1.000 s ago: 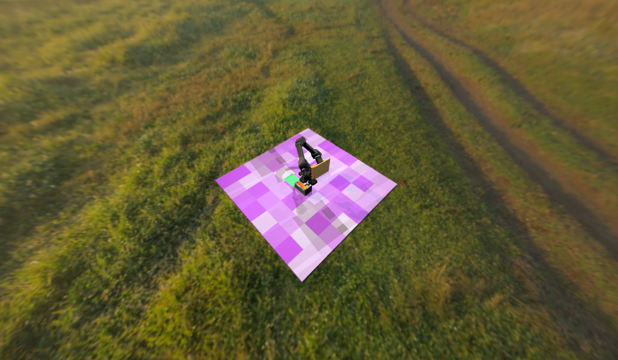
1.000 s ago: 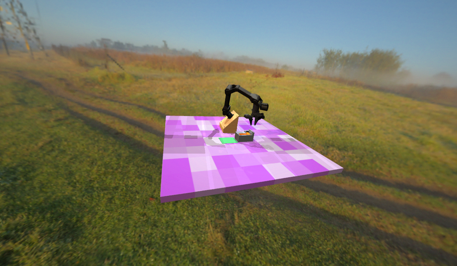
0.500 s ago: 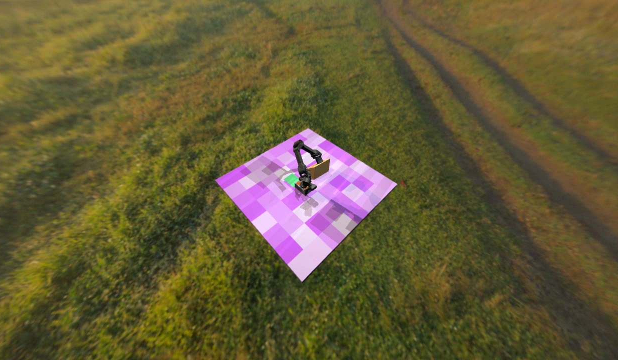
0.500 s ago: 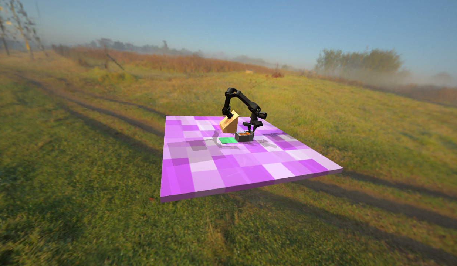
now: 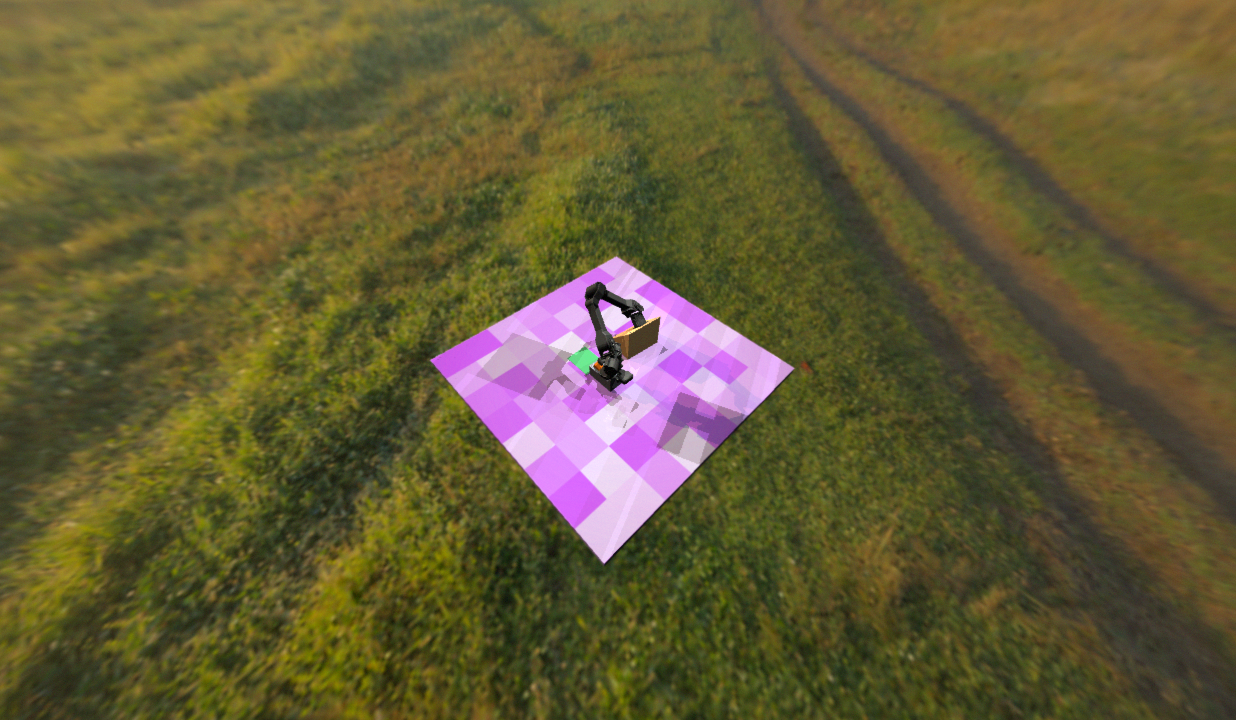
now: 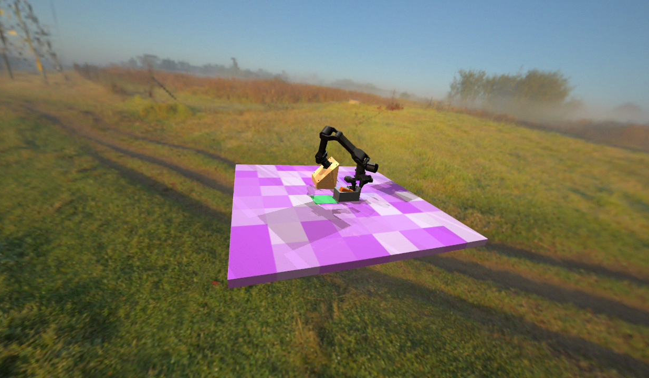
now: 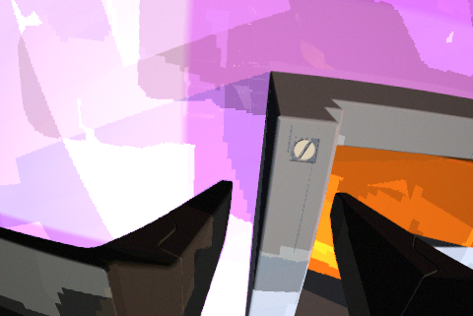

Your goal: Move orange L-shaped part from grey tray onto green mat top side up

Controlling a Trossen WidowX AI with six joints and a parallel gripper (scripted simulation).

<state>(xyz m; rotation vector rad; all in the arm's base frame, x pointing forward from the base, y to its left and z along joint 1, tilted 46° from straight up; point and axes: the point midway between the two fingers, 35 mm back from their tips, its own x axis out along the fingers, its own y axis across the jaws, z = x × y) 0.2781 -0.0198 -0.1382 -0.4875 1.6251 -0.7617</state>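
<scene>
The orange L-shaped part is 1 cm behind my gripper tip and 6 cm to the right of it. From my gripper tip the other things lie so: green mat (3 cm behind, 22 cm to the right, 7 cm below).
</scene>
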